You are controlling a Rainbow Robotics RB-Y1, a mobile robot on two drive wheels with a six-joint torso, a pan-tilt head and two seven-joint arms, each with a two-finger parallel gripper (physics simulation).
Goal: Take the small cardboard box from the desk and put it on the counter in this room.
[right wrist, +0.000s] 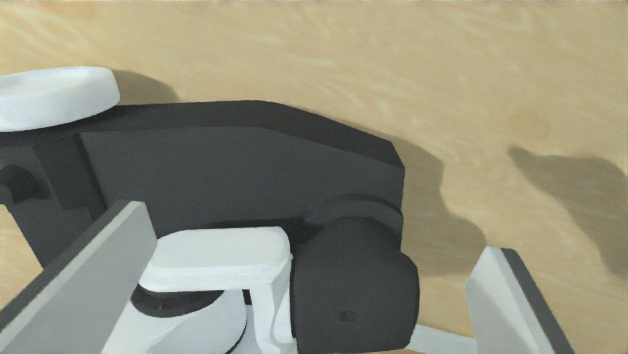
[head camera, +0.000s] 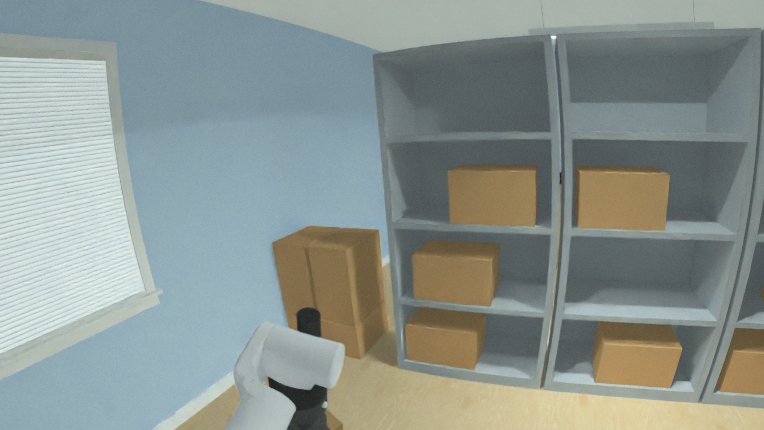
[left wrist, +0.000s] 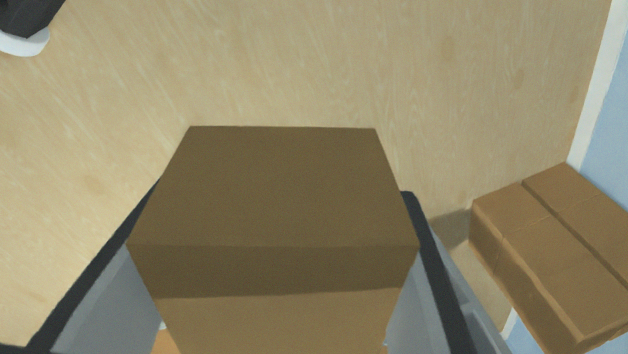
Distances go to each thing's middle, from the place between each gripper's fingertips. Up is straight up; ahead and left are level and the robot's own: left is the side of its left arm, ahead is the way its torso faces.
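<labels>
My left gripper's sitting 20 mm short of the small cardboard box (left wrist: 252, 232), 20 mm to the left of it and 10 mm below it.
From my right hand, that same small cardboard box is 53 cm to the left, 74 cm ahead and 42 cm above.
</labels>
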